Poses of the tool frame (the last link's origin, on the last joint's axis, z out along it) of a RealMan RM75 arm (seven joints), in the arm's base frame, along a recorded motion.
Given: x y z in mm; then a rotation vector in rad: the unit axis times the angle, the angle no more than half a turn.
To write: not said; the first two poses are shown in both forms.
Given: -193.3 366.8 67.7 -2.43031 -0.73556 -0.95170
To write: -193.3 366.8 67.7 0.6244 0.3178 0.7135 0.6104 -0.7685 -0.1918
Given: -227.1 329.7 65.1 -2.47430 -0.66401 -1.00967
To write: -227.1 329.7 65.1 0.6291 0.2785 0.7257 0.5560 -0.8137 -0.1697
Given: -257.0 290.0 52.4 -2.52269 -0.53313 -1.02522
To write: -257.0 290.0 52.4 0.6647 0.2052 0.7184 0.4703 -0.8621 -0.1888
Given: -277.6 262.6 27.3 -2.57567 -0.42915 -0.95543
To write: -277.6 262.6 27.3 0.7254 0.1553 0.6706 0.3981 -0.8894 -0.2246
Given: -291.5 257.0 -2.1 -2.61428 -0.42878 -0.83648
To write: -291.5 257.0 -2.1 0.7785 0.1739 0.6030 0.3880 -0.8886 -0.2446
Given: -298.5 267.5 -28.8 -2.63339 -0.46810 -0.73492
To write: -298.5 267.5 -28.8 0.8092 0.2145 0.5469 0.4050 -0.8781 -0.2549
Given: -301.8 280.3 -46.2 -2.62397 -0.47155 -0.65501
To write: -301.8 280.3 -46.2 0.8338 0.2235 0.5047 0.4077 -0.8658 -0.2902
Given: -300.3 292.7 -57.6 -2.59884 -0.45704 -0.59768
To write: -300.3 292.7 -57.6 0.8526 0.2160 0.4759 0.4026 -0.8520 -0.3345
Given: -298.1 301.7 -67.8 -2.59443 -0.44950 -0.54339
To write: -298.1 301.7 -67.8 0.8693 0.2179 0.4436 0.3949 -0.8460 -0.3582
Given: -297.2 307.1 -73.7 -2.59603 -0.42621 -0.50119
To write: -297.2 307.1 -73.7 0.8857 0.2086 0.4148 0.3759 -0.8465 -0.3770
